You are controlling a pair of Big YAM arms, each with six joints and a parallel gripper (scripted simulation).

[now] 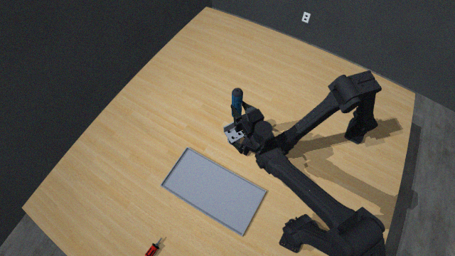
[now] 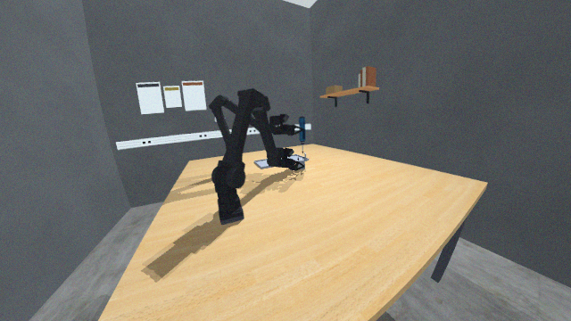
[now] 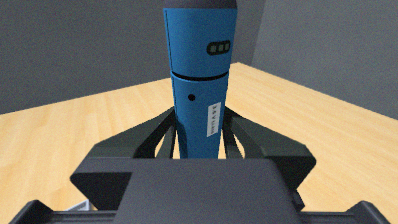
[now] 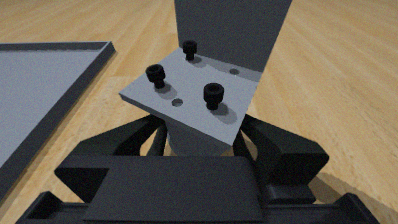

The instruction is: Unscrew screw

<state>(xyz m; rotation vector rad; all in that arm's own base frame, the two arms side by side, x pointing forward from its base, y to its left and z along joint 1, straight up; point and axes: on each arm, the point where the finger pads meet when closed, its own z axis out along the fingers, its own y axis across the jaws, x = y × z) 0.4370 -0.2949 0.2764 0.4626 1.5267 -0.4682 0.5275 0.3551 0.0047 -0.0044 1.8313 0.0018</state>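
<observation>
Right now my right hand is 10 mm below the joint module. The rest, counted from my right hand: grey bracket: 50 mm above; grey tray: 250 mm to the left, 80 mm behind, 20 mm below.
</observation>
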